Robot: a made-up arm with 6 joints.
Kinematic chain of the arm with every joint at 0, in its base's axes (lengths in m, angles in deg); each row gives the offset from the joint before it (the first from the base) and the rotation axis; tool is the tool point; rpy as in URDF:
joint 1: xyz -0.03 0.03 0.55 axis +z
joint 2: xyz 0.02 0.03 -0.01 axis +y
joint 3: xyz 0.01 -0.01 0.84 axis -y
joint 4: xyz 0.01 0 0.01 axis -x
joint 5: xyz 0.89 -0.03 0 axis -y
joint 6: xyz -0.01 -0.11 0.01 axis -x
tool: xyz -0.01 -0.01 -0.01 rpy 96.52 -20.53 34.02
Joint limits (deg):
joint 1: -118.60..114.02
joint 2: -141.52..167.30
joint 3: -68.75..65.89
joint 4: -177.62..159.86
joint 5: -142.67..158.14
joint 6: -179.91..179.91
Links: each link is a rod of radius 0.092 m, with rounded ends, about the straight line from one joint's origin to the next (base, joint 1, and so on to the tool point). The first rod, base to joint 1, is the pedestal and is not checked.
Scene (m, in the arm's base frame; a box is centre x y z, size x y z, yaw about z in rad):
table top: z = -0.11
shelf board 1: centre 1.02 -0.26 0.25 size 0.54 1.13 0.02 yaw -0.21
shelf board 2: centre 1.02 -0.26 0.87 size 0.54 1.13 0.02 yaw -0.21
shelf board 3: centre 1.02 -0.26 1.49 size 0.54 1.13 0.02 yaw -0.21
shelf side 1: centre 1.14 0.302 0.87 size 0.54 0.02 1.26 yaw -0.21
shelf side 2: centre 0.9 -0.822 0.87 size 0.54 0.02 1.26 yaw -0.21
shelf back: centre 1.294 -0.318 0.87 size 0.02 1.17 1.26 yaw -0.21
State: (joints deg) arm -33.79 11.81 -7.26 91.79 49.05 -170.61
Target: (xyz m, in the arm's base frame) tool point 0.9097 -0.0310 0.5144
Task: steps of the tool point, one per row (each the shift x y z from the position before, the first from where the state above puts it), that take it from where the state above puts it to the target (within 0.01 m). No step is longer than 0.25 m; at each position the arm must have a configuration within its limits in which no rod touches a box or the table.
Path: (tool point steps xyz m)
1: -0.2275 0.0106 0.0590
2: -0.1981 0.0655 0.0075
3: -0.1531 0.0998 -0.0421
4: -0.1023 0.1104 -0.0869
5: -0.0556 0.0975 -0.1246
6: 0.0656 -0.0490 -0.0411
7: 0.0886 -0.0189 -0.0616
8: 0.0959 0.0199 -0.0808
9: 0.0842 0.0603 -0.0972
10: 0.0541 0.0926 -0.1089
11: 0.0111 0.1090 -0.1147
12: 0.1933 -0.0334 0.0014
13: 0.1809 -0.0463 -0.0014

